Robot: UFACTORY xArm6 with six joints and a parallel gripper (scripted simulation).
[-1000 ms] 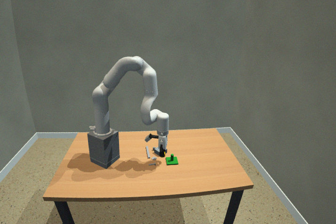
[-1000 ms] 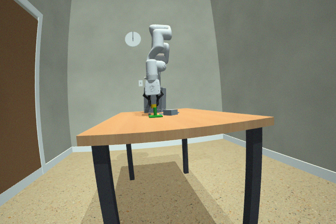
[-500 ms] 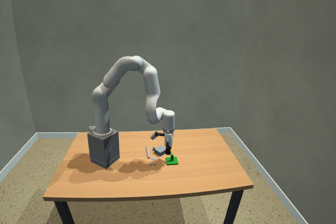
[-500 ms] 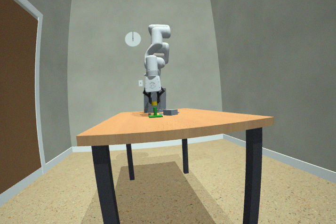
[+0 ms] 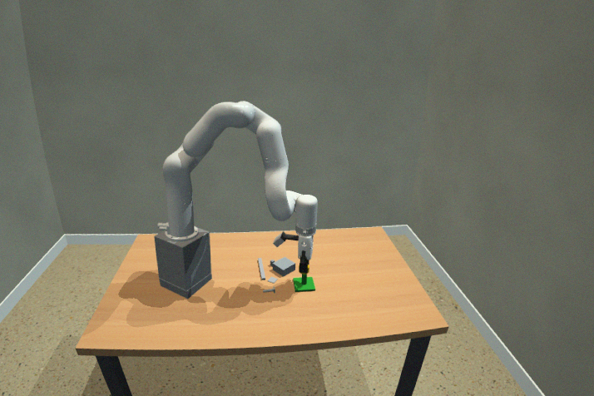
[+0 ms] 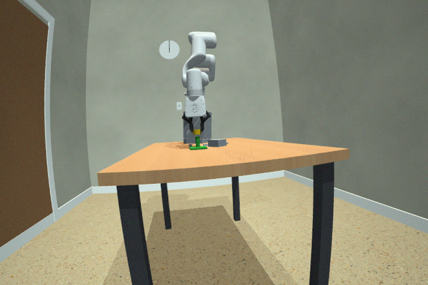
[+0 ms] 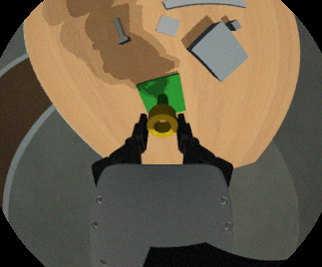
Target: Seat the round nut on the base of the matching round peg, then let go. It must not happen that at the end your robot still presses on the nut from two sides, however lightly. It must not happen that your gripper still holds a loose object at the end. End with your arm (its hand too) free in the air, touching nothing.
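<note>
My gripper is now 110 mm to the right of the grey block, 80 mm above it and 70 mm past it. Also, from my hand: bolt-like piece: 130 mm behind, 90 mm below, 30 mm to the right; small square piece: 120 mm behind, 100 mm below, 40 mm to the left; long bar: 160 mm behind, 120 mm to the left, 100 mm below.
</note>
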